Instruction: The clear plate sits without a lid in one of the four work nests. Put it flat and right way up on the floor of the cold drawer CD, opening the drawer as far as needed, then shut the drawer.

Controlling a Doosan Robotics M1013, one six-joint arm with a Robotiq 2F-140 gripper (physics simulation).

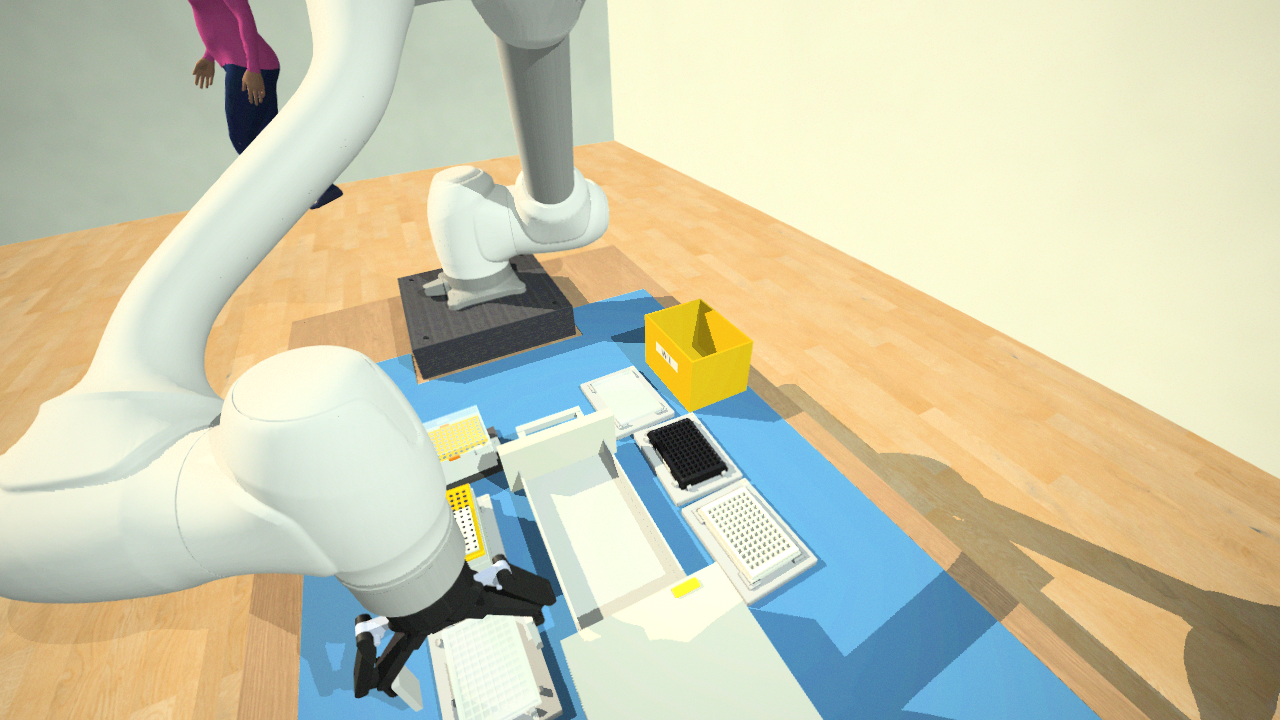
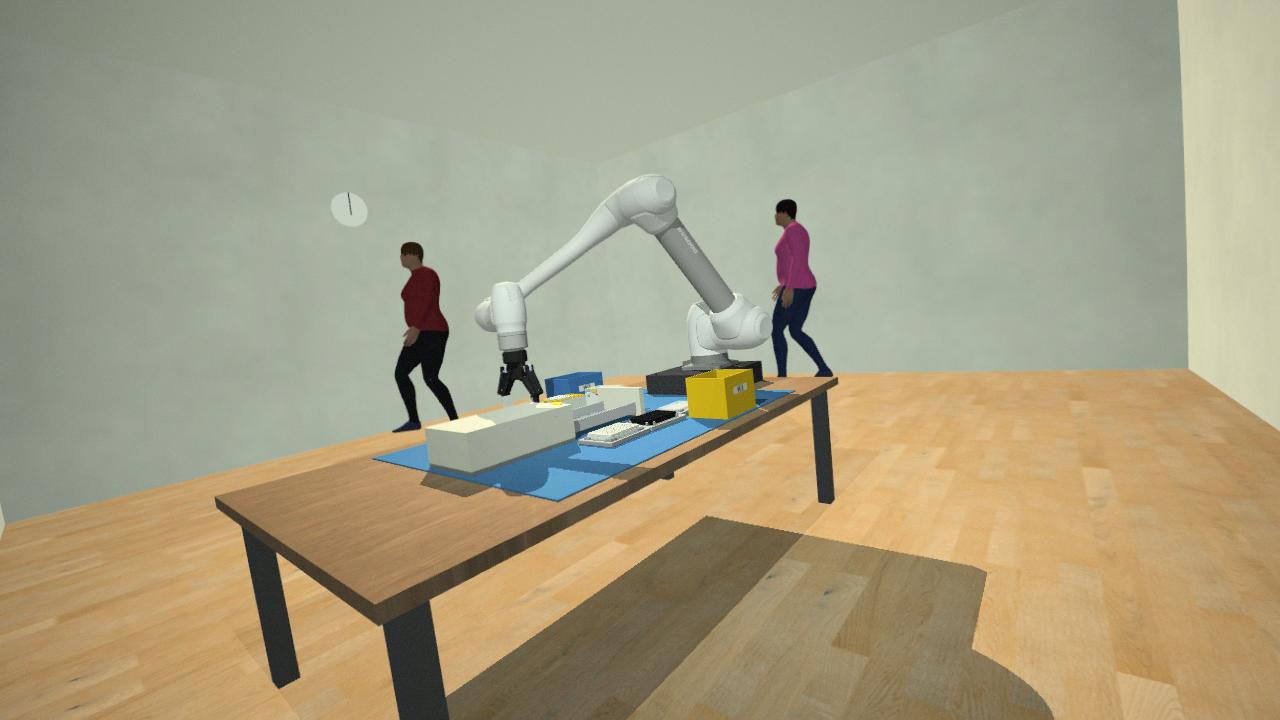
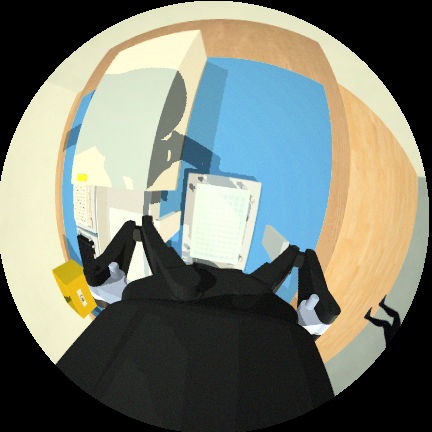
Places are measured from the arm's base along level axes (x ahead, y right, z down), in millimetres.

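Where they show: gripper, fingertip midpoint: (image 1: 479, 665) (image 3: 221, 226); arm's base, origin of the base link: (image 1: 481, 284) (image 2: 710, 366).
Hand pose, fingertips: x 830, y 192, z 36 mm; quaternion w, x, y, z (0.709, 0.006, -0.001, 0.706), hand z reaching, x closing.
Note:
Things, the pixels of their top centre, and the offset from my fingertips. "pt": a spot on its surface instead.
- clear plate, middle of its top: (image 1: 486, 663) (image 3: 217, 226) dx -5, dy -7, dz +15 mm
- white work nest, middle of its top: (image 1: 487, 664) (image 3: 217, 226) dx -6, dy -7, dz +20 mm
- cold drawer, surface spot: (image 1: 599, 528) pt dx -113, dy -195, dz +24 mm
- handle, surface spot: (image 1: 550, 422) pt dx -300, dy -192, dz -30 mm
- white plate, middle of its top: (image 1: 747, 528) (image 2: 614, 428) (image 3: 78, 201) dx -9, dy -381, dz +15 mm
- black plate, middle of its top: (image 1: 685, 447) (image 2: 653, 414) (image 3: 85, 257) dx -181, dy -383, dz +15 mm
- yellow bin, middle of its top: (image 1: 696, 327) (image 2: 719, 373) (image 3: 65, 295) dx -361, dy -514, dz -78 mm
- blue box, middle of its top: (image 2: 573, 375) dx -360, dy +133, dz -78 mm
The clear plate (image 1: 492, 667) (image 3: 220, 222) lies flat without a lid in a white work nest (image 3: 254, 200), beside the drawer cabinet (image 1: 680, 658) (image 2: 501, 438) (image 3: 120, 120). My gripper (image 1: 469, 649) (image 2: 521, 398) (image 3: 221, 226) is wide open and empty, above the plate with its fingers spread to either side; the exact height is hard to tell. The cold drawer (image 1: 599, 528) stands well open, its pale floor bare, with its front panel and handle (image 1: 550, 422) toward the arm's base. The cabinet carries a yellow label (image 1: 685, 587) (image 3: 82, 177), too small to read.
A white plate (image 1: 747, 530) and a black plate (image 1: 687, 450) sit in nests across the drawer. A yellow bin (image 1: 698, 362) (image 2: 720, 394) (image 3: 75, 287) stands farther back. Yellow racks (image 1: 459, 438) (image 1: 465, 519) stand on the gripper's side. A blue box (image 2: 572, 385) stands behind.

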